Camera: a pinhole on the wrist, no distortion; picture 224 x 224 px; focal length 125.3 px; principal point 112.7 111.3 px. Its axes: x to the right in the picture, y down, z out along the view. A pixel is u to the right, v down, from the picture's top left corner.
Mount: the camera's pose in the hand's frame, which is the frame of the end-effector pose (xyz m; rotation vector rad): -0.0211 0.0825 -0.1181 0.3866 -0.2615 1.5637
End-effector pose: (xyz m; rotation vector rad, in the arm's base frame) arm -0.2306 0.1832 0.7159 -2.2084 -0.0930 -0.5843
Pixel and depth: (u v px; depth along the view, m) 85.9 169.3 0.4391
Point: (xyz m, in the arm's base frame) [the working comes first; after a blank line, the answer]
In the camera's frame: -0.0939 0.2033 0.4391

-0.3473 0.5228 0.6230
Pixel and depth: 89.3 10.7 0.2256
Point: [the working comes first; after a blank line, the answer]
In the camera's frame: -0.0421 -0.1811 0.2256

-0.0611 0.2297 0.7909
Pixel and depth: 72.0 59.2 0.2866
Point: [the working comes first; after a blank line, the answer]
In the camera's frame: -0.0931 -0.1192 0.2866

-0.1153 0.3145 0.7962
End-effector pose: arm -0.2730 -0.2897 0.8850 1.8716 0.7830 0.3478
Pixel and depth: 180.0 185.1 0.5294
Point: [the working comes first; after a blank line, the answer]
In the camera's frame: 0.2843 0.3118 0.5294

-0.1633 -0.8670 0.8114
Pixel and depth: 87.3 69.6 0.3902
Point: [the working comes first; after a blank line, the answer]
In the camera's frame: -0.0791 -0.1299 0.3902

-0.1087 -0.3011 0.6586
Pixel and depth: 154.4 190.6 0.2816
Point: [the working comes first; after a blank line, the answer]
In the camera's frame: 0.0937 0.1782 0.2816

-0.2798 -0.5527 0.8683
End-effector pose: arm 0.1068 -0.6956 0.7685 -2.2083 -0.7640 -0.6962
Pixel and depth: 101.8 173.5 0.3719
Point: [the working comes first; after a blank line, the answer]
In the camera's frame: -0.0324 0.1846 0.3719

-0.0263 -0.5256 0.5594
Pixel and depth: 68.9 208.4 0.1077
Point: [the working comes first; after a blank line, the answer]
In the camera's frame: -0.0376 0.0835 0.1077

0.0358 -0.7484 0.7224
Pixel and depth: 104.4 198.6 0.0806
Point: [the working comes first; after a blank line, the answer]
In the camera's frame: -0.0053 0.0562 0.0806

0.0777 -0.7751 0.7297
